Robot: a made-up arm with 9 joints. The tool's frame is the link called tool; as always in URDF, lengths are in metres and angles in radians.
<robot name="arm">
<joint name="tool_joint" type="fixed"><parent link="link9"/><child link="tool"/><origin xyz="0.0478 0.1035 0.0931" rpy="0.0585 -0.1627 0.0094"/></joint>
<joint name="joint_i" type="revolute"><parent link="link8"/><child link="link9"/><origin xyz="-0.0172 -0.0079 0.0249"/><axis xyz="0.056 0.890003 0.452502"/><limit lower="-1.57" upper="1.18" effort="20" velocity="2.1"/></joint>
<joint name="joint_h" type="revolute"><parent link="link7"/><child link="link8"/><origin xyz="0.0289 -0.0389 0.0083"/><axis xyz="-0.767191 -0.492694 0.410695"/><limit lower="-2.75" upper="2.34" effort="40" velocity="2"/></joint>
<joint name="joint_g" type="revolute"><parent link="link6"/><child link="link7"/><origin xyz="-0.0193 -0.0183 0.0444"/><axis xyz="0 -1 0"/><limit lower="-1.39" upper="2.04" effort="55" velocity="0.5"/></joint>
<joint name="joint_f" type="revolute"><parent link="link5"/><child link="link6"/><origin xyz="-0.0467 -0.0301 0.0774"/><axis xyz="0.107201 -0.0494 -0.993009"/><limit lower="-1.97" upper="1.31" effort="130" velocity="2.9"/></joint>
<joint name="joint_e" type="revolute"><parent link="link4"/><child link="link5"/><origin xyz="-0.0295 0.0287 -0.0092"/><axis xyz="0 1 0"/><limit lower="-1.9" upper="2.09" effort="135" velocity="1.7"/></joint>
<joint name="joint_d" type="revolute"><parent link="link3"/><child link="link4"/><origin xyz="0.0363 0.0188 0.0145"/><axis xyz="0.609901 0.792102 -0.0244"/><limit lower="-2.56" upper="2.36" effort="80" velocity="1.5"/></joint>
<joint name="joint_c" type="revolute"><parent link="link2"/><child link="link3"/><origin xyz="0.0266 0.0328 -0.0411"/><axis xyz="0.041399 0.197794 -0.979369"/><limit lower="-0.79" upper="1.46" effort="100" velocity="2.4"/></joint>
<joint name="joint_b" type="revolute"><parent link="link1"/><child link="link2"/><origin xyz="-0.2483 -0.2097 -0.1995"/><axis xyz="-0.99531 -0.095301 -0.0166"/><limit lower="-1.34" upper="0.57" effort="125" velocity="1"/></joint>
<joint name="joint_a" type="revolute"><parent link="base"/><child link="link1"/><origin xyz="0.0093 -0.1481 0.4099"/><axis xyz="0.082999 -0.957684 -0.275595"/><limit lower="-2.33" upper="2.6" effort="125" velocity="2.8"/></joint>
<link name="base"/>
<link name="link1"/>
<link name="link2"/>
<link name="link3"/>
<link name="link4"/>
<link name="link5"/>
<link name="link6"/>
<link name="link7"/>
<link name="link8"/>
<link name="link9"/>
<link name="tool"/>
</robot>
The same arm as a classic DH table. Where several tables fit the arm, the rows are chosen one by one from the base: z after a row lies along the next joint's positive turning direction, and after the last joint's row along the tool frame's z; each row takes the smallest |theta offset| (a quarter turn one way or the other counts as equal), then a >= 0, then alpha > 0; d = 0 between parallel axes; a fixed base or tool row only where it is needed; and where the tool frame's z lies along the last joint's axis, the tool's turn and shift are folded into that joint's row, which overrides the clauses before.
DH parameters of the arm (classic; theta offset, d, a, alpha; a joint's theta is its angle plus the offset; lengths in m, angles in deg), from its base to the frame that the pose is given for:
base (fixed): 4.95 0.4524 -0.0035 106
joint_a: -89.23 0.386 0.1365 89.24
joint_b: -85.15 0.2405 0.0215 -92.51
joint_c: -46.49 0.0294 -0.0158 -78.12
joint_d: 86.66 -0.0075 -0.0104 37.62
joint_e: 81.55 0.0323 -0.0381 -92.83
joint_f: 0 -0.1283 -0.0144 -87.17
joint_g: 55.68 0.0717 0.021 -60.48
joint_h: -26.44 0.0062 0.0095 -107.19
joint_i: 40.48 0.138 0.0465 67.46
tool (fixed): 8.52 0.0297 0 0
Joint limits (deg, base to tool): -133.5..148.97 -76.78..32.66 -45.26..83.65 -146.68..135.22 -108.86..119.75 -112.87..75.06 -79.64..116.88 -157.56..134.07 -89.95..67.61

